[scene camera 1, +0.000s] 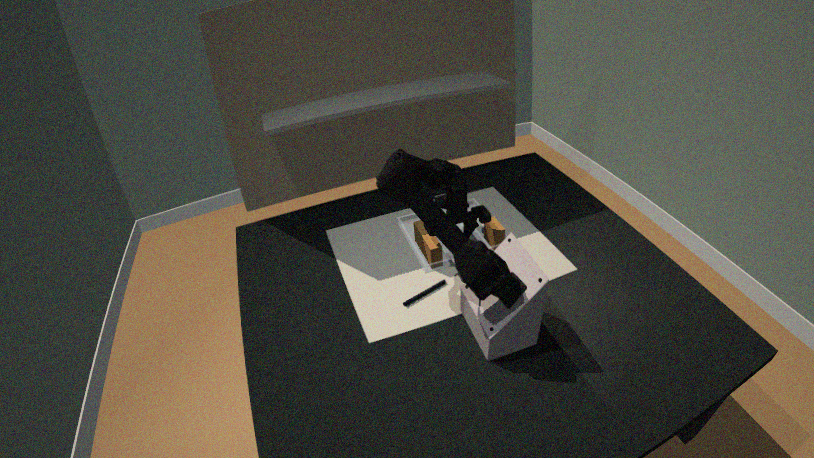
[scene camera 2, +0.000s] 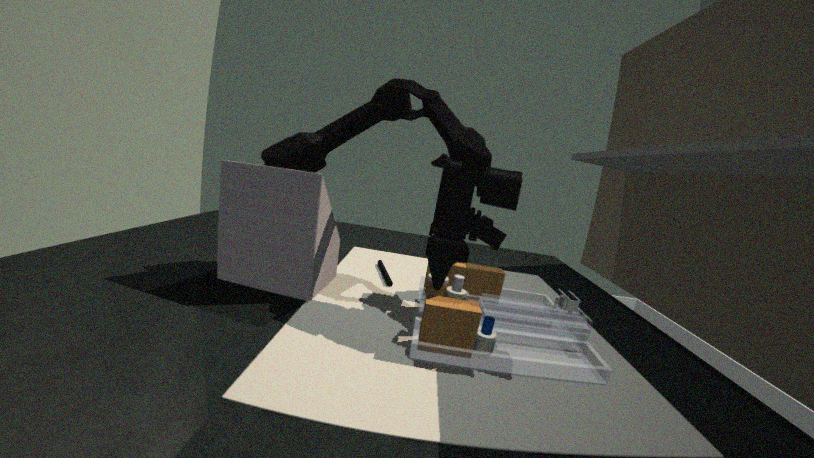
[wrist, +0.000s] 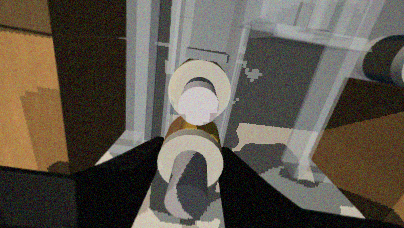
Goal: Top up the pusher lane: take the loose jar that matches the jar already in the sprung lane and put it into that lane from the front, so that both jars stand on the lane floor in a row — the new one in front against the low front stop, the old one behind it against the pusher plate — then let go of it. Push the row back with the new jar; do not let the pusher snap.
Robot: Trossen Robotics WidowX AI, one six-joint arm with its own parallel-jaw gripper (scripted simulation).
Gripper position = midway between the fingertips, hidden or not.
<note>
I see my gripper (scene camera 2: 436, 285), an orange box (scene camera 2: 479, 279), an orange box (scene camera 2: 446, 321) and a shelf (scene camera 1: 318, 111).
My gripper shows as well in scene camera 1 (scene camera 1: 458, 244) and in the wrist view (wrist: 192, 148).
</note>
